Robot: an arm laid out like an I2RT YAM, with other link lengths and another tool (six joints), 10 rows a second.
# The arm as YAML. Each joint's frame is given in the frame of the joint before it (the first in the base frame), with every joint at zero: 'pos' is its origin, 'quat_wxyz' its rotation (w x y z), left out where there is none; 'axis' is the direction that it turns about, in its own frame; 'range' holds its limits. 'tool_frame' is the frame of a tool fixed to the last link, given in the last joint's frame.
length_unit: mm
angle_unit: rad
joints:
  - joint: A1
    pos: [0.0, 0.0, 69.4]
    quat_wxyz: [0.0, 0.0, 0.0, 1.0]
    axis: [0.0, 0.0, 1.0]
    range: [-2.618, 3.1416]
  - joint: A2
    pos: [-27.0, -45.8, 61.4]
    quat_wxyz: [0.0, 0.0, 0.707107, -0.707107]
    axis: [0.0, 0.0, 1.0]
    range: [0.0, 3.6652]
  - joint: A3
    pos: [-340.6, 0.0, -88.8]
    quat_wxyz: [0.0, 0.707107, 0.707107, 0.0]
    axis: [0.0, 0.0, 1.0]
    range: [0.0, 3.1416]
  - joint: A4
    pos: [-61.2, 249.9, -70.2]
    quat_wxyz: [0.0, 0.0, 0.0, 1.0]
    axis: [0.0, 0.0, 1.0]
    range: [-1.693, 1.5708]
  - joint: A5
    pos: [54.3, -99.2, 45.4]
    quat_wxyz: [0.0, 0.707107, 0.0, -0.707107]
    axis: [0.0, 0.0, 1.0]
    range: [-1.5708, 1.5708]
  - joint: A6
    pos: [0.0, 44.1, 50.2]
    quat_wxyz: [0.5, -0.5, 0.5, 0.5]
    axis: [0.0, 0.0, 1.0]
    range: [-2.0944, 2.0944]
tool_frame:
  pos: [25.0, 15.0, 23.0]
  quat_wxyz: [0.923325, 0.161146, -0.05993, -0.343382]
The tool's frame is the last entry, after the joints.
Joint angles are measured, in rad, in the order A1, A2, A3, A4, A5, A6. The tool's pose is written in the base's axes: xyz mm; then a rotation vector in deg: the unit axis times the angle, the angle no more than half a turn. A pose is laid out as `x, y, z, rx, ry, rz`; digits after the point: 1 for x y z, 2 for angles.
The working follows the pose.
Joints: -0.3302 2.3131 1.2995 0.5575 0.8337 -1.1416
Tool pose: 543.7, -246.4, 158.4, 112.96, 50.96, -20.67
Where each joint sits with the arm in this pose, in the base's axes (m; each line is computed from the numbers above, not from the rounded line before):
A1: 0.0000 0.0000 0.0694
A2: 0.0404 0.0346 0.1308
A3: 0.2294 -0.1241 0.3818
A4: 0.4263 -0.1174 0.2021
A5: 0.5185 -0.1969 0.2071
A6: 0.5121 -0.2293 0.1490
the tool: 0.5437 -0.2464 0.1584

